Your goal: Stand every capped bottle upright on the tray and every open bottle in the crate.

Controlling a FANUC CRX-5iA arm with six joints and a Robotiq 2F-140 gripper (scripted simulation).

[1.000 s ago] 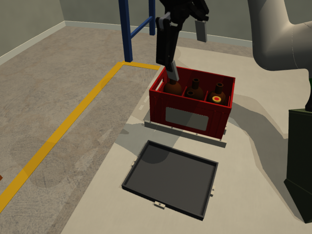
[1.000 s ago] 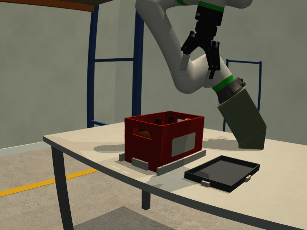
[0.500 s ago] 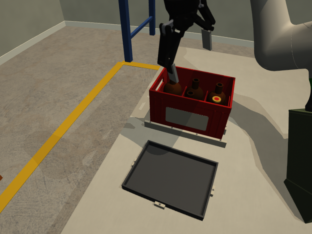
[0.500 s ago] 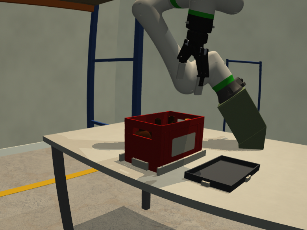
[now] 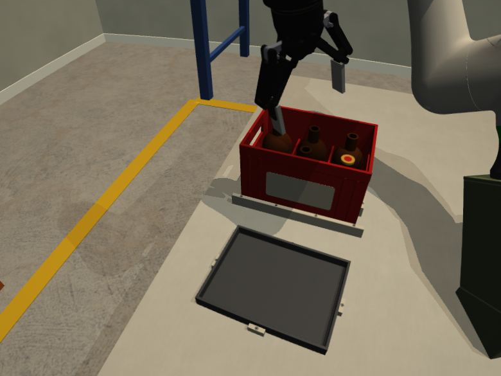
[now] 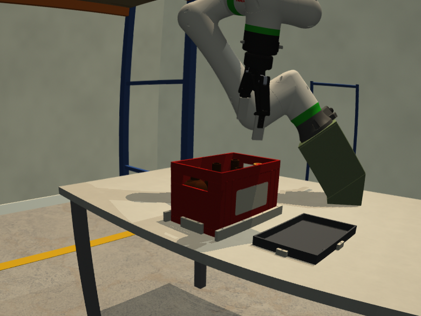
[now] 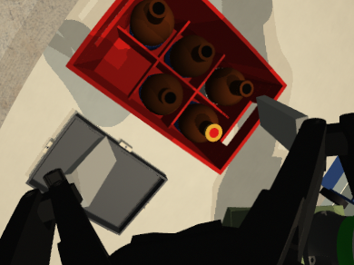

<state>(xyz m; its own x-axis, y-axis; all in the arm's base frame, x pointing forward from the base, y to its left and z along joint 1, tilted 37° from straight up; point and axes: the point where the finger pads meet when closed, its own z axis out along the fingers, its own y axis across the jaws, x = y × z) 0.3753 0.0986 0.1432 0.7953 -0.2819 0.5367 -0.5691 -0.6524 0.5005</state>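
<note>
My hand is 9 cm past the capped bottle, 3 cm to the left of it and 20 cm above it. The rest, counted from my hand: red crate (7 cm to the right, 20 cm below); then dark tray (3 cm behind, 21 cm to the left, 27 cm below).
</note>
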